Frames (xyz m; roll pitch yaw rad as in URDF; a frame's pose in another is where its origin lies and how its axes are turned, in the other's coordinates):
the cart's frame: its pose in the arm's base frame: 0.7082 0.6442 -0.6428 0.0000 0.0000 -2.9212
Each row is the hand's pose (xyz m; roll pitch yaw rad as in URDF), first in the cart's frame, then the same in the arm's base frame.
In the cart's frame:
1: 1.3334 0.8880 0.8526 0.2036 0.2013 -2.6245
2: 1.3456 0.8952 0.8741 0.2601 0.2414 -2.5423
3: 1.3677 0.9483 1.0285 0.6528 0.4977 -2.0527
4: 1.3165 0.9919 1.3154 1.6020 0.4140 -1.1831
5: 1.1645 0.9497 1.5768 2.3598 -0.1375 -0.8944
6: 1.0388 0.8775 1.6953 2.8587 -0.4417 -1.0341
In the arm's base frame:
1: -0.3988 -0.5138 0.2098 0.2036 0.2013 0.7375
2: -0.4092 -0.5235 0.2313 0.2601 0.2414 0.8197
3: -0.4191 -0.5802 0.3857 0.6528 0.4977 1.3093
4: -0.3596 -0.6115 0.6726 1.6020 0.4140 2.1789
5: -0.2205 -0.5371 0.9340 2.3598 -0.1375 2.4676
6: -0.1136 -0.4392 1.0525 2.8587 -0.4417 2.3279

